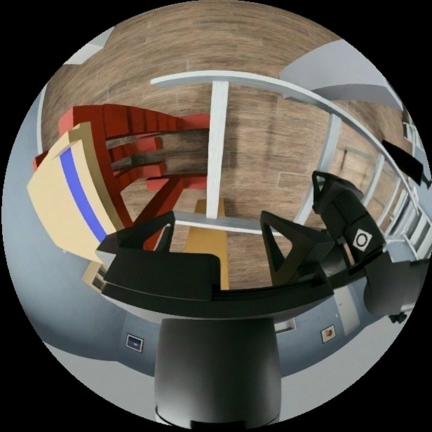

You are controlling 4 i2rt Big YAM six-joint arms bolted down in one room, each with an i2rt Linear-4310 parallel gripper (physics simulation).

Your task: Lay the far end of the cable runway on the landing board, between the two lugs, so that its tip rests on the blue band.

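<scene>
The cable runway (pixel 216 150) is a pale ladder with long side rails and cross rungs. Its near end stands apart from the landing board, to the right of it. The landing board (pixel 52 200) is cream, on a red frame, at the left. It carries a blue band (pixel 82 195). A tan lug (pixel 80 132) shows at its upper end; a tan block at its lower end is partly hidden by my finger. My arm4 gripper (pixel 217 214) is open, fingers apart in front of the runway's end rung and lower rail. Another arm's black gripper (pixel 320 190) is at the lower rail farther right; its grip is unclear.
The red frame (pixel 114 120) reaches under the runway's end. A yellow-brown beam (pixel 206 240) lies below, behind my fingers. A grey slab-like block (pixel 340 72) stands at the upper right. A black arm part (pixel 402 162) shows at the far right edge, by the runway's distant part.
</scene>
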